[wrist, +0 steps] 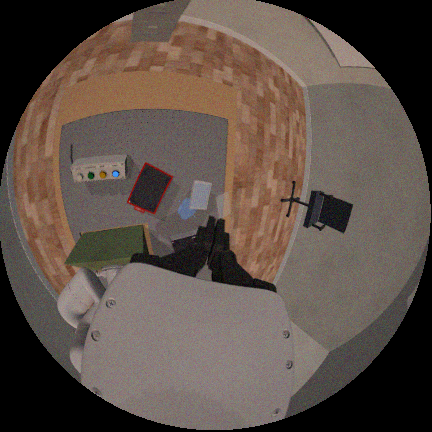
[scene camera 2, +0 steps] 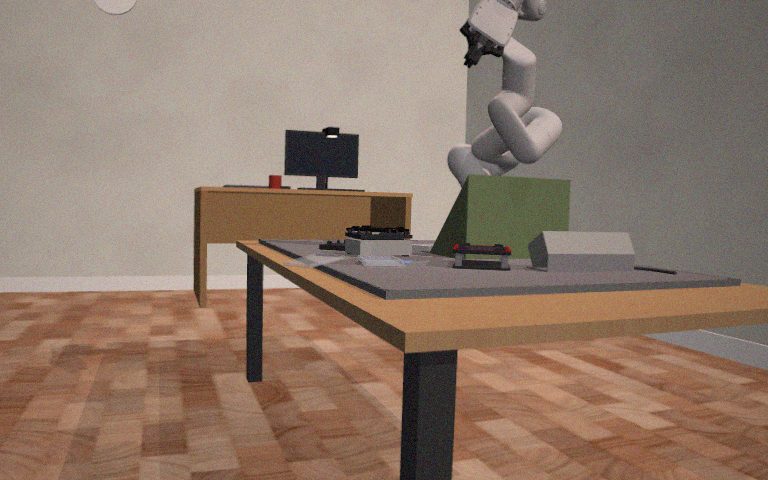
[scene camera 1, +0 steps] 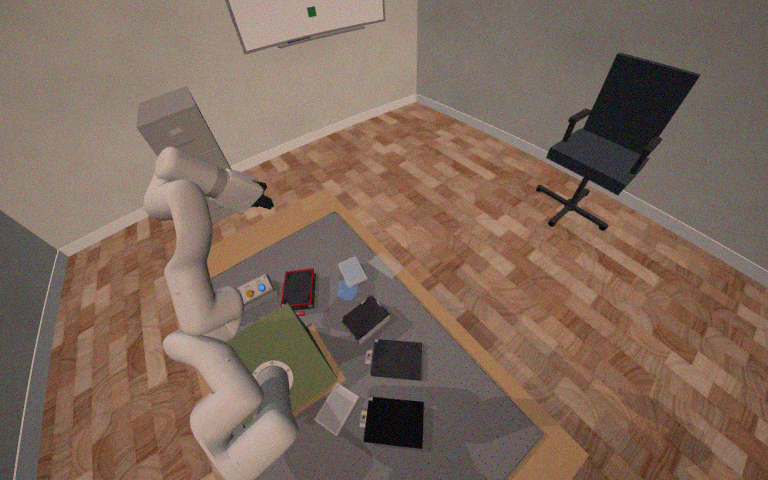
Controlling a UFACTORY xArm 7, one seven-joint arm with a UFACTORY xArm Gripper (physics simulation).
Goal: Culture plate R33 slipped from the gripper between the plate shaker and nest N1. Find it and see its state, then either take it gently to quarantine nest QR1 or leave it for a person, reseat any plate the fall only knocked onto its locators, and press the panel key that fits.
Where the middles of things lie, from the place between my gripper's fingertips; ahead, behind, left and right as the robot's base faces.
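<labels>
My hand: 6 cm past the red-rimmed quarantine nest [scene camera 1: 296,288], 2 cm left of it, 40 cm above it.
</labels>
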